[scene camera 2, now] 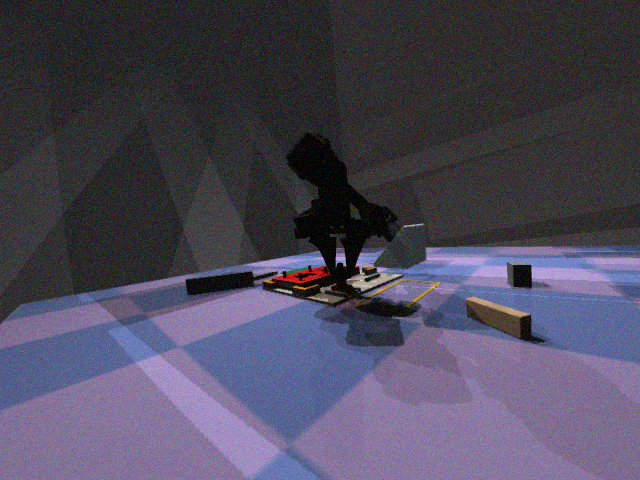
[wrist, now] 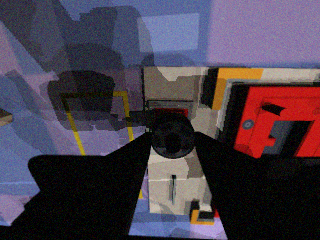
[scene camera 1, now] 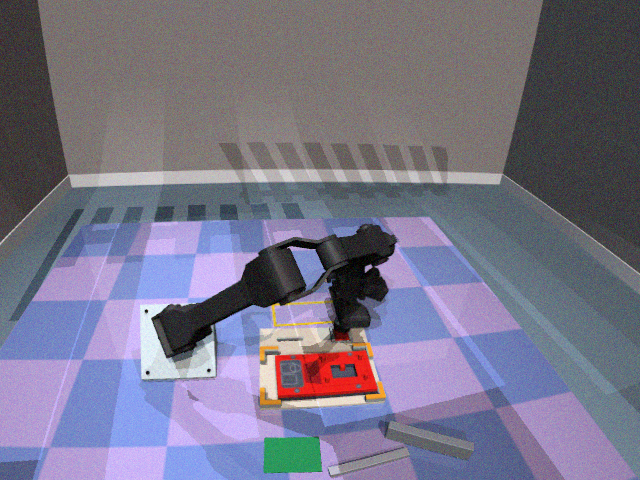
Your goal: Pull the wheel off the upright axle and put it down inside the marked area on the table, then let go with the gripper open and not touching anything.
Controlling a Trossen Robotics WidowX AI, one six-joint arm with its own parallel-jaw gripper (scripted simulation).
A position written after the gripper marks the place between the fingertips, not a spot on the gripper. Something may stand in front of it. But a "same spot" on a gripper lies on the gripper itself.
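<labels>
The gripper appears in scene camera 1 [341,324]. Scene camera 2 shows the gripper [scene camera 2: 327,245], and the wrist view shows the gripper [wrist: 228,185]; in these views it is the same spot on the gripper.
</labels>
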